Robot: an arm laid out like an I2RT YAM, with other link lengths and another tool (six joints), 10 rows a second.
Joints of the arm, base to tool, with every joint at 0 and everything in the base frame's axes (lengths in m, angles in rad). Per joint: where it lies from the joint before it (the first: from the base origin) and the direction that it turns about. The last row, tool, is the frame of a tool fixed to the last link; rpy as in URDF.
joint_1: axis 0 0 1 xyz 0 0 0.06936
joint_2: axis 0 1 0 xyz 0.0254 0.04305 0.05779
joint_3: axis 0 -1 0 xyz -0.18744 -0.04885 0
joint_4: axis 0 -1 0 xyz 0.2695 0.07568 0.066
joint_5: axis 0 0 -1 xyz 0.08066 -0.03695 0.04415
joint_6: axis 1 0 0 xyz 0.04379 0 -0.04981
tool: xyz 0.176 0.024 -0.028 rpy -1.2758 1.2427 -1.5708
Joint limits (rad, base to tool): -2.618..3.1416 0..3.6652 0..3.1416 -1.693..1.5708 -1.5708..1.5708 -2.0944..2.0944
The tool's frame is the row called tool.
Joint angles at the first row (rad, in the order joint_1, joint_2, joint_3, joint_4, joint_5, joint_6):
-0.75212, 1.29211, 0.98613, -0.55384, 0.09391, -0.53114
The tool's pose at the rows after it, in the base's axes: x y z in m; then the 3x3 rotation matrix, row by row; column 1 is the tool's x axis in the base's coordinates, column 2 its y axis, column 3 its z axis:
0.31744 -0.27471 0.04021; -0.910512 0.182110 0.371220; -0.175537 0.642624 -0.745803; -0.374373 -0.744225 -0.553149
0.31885 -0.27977 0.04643; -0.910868 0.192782 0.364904; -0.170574 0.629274 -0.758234; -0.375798 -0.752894 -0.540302
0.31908 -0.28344 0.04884; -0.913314 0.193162 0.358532; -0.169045 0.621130 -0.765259; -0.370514 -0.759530 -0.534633
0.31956 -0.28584 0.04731; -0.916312 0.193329 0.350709; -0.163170 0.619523 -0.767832; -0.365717 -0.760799 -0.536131
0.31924 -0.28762 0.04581; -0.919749 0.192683 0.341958; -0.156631 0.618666 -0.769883; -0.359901 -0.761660 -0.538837
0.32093 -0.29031 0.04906; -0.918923 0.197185 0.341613; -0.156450 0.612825 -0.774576; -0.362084 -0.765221 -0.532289
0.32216 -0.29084 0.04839; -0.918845 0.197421 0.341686; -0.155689 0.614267 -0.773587; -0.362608 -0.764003 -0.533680
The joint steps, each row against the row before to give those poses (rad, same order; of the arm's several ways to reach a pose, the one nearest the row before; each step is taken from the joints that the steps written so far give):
-0.00012, 0.00882, 0.02068, 0.00015, 0.01203, 0.00429
0.00042, 0.00662, 0.01929, 0.00033, 0.01390, 0.00373
-0.00023, 0.01025, 0.01428, -0.00028, 0.01066, -0.00258
0.00028, 0.01711, 0.01067, 0.00263, 0.00747, 0.00252
0.00013, 0.01380, 0.00912, -0.00081, 0.00762, 0.00259
0.00008, 0.00682, 0.01285, 0.00121, 0.00395, 0.00047
0.00054, 0.00878, 0.00599, 0.00144, -0.00074, 0.00153

